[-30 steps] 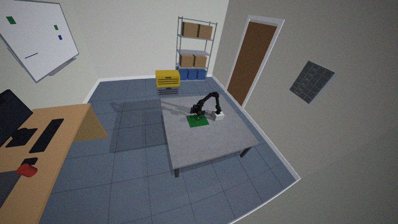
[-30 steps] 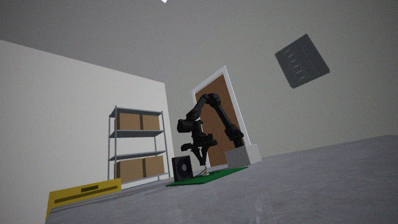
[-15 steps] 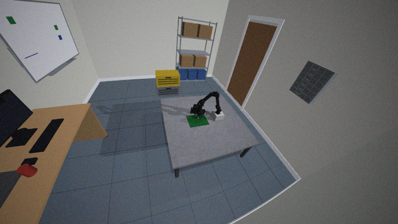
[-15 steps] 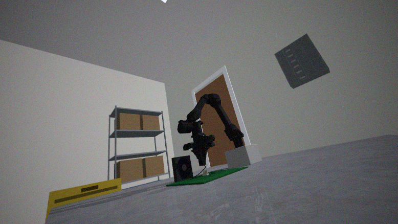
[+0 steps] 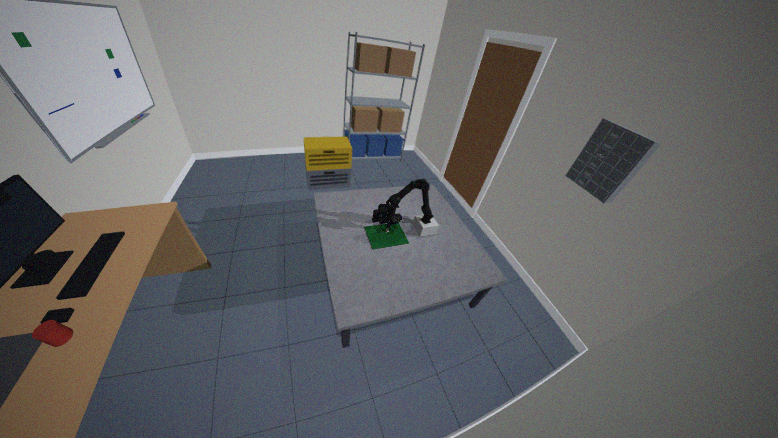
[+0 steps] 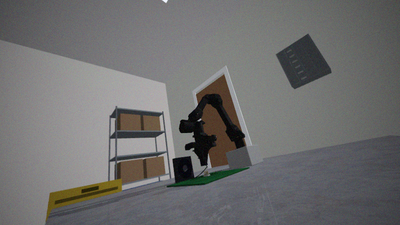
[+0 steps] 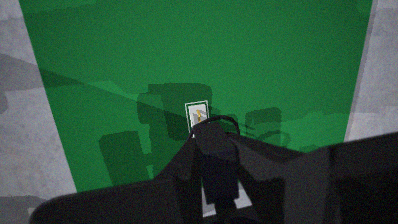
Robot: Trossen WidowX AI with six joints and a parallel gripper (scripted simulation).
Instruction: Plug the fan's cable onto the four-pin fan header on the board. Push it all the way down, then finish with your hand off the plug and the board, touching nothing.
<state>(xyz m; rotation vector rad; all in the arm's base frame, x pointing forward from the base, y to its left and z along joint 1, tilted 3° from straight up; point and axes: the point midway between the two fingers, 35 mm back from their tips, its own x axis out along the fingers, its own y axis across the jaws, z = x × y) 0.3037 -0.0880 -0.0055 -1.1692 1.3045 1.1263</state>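
The white four-pin fan header is 7 cm below my gripper tip and 1 cm to the right of it. The rest, counted from my gripper tip: dark fan plug 1 cm to the right, 1 cm above; then black fan 14 cm to the right, 1 cm below; then green board 8 cm below, 3 cm to the left, 3 cm ahead.
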